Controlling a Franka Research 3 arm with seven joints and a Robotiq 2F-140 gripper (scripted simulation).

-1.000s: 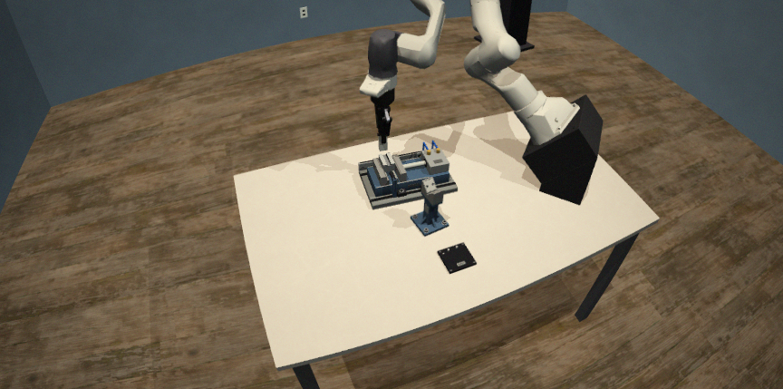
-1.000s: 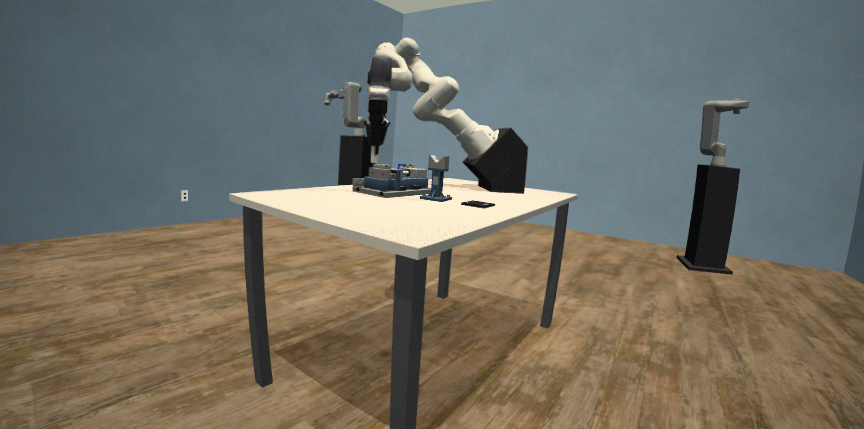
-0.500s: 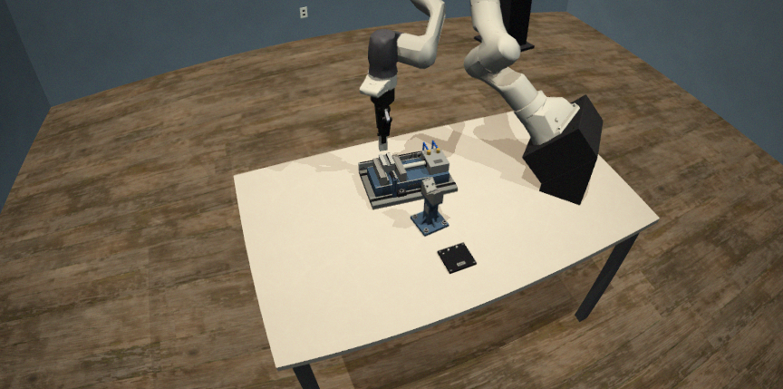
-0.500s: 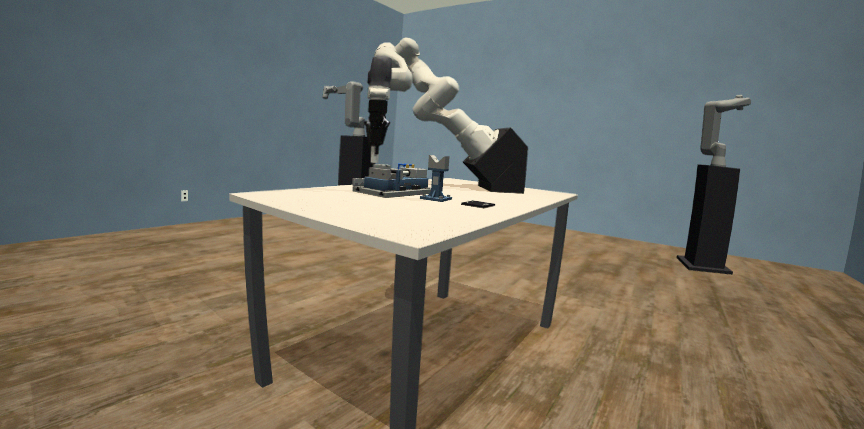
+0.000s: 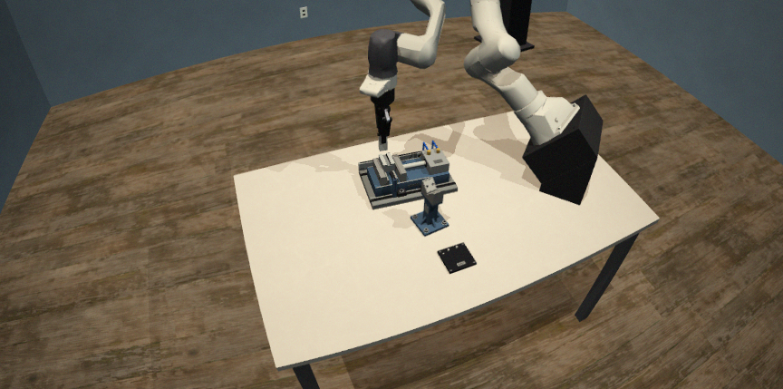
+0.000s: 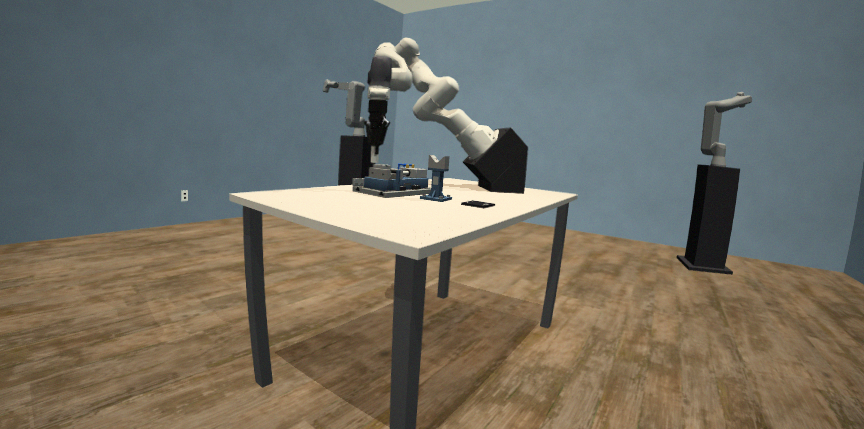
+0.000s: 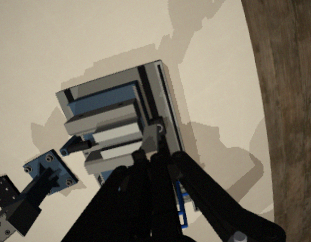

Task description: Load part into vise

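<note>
Now: hand 5 cm above the part, 4 cm to the right of it and 1 cm short of it. The rest, counted from my hand: black infeed plate (44 cm to the left, 14 cm below, 3 cm ahead); vise (11 cm below, 8 cm to the left, 5 cm behind); air cylinder (14 cm behind, 11 cm to the left, 7 cm below).
</note>
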